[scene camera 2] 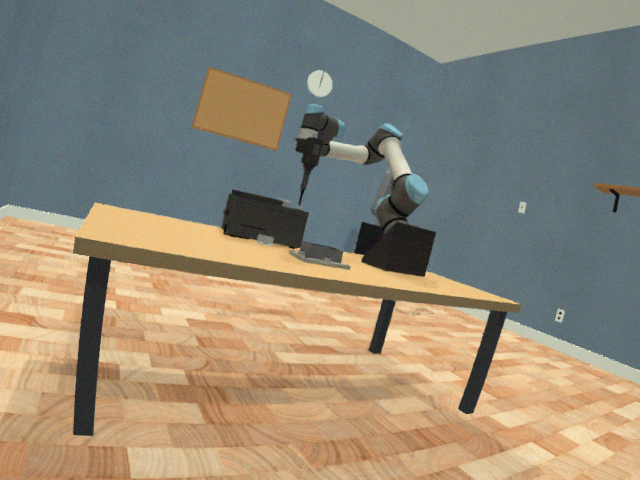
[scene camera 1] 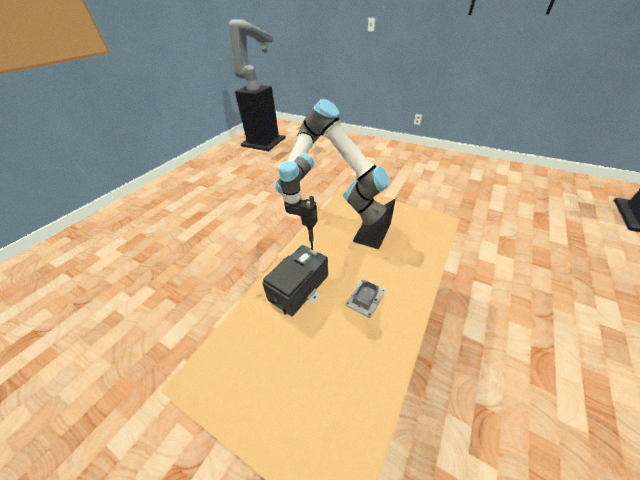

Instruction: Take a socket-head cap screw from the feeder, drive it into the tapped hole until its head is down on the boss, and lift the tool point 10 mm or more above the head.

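The black box-shaped screw feeder (scene camera 1: pixel 291 279) (scene camera 2: pixel 263 219) stands on the table. The screwdriver (scene camera 1: pixel 311 242) (scene camera 2: pixel 301 197), my gripper, points down with its thin tip at the feeder's top, at the end nearer the robot base. The tip appears to touch or almost touch the feeder there; any small gap is too fine to tell. Whether a screw is on the tip cannot be made out. The grey workpiece (scene camera 1: pixel 366 293) (scene camera 2: pixel 321 252), a raised housing on a flat plate, lies on the table beside the feeder. Its tapped hole and boss are too small to tell.
The table top (scene camera 1: pixel 310 377) (scene camera 2: pixel 155 229) bears everything. The black robot base mount (scene camera 1: pixel 376 227) (scene camera 2: pixel 405 250) stands behind the workpiece in the first view. A small light bracket (scene camera 1: pixel 313 296) (scene camera 2: pixel 265 239) sticks out from the feeder's side. A grey arm on a black pedestal (scene camera 1: pixel 258 116) stands farther back.
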